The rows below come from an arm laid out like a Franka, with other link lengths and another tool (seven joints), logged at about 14 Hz.
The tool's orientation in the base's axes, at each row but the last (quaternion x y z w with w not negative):
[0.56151, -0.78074, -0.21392, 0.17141]
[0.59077, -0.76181, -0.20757, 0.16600]
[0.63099, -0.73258, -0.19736, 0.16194]
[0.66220, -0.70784, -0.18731, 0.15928]
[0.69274, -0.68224, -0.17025, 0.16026]
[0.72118, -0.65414, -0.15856, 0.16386]
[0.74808, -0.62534, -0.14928, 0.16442]
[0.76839, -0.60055, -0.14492, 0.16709]
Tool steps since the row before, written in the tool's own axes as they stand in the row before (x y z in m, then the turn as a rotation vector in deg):
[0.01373, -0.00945, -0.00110, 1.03, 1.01, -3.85]
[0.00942, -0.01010, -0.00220, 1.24, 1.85, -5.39]
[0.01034, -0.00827, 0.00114, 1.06, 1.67, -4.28]
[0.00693, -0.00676, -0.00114, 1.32, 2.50, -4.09]
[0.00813, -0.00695, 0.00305, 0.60, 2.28, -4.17]
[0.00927, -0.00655, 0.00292, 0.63, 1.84, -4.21]
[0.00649, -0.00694, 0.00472, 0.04, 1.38, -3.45]
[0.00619, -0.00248, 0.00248, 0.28, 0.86, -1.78]
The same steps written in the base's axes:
[0.00389, -0.01583, -0.00366, 0.82, -1.24, 3.83]
[0.00717, -0.01157, -0.00321, 0.84, -1.45, 5.59]
[0.00500, -0.01116, -0.00519, 0.48, -1.20, 4.53]
[0.00597, -0.00733, -0.00237, -0.35, -1.41, 4.76]
[0.00489, -0.00797, -0.00601, -0.13, -0.68, 4.74]
[0.00542, -0.00872, -0.00566, 0.28, -0.67, 4.58]
[0.00525, -0.00553, -0.00737, 0.26, -0.06, 3.71]
[0.00258, -0.00567, -0.00344, 0.07, -0.32, 1.97]

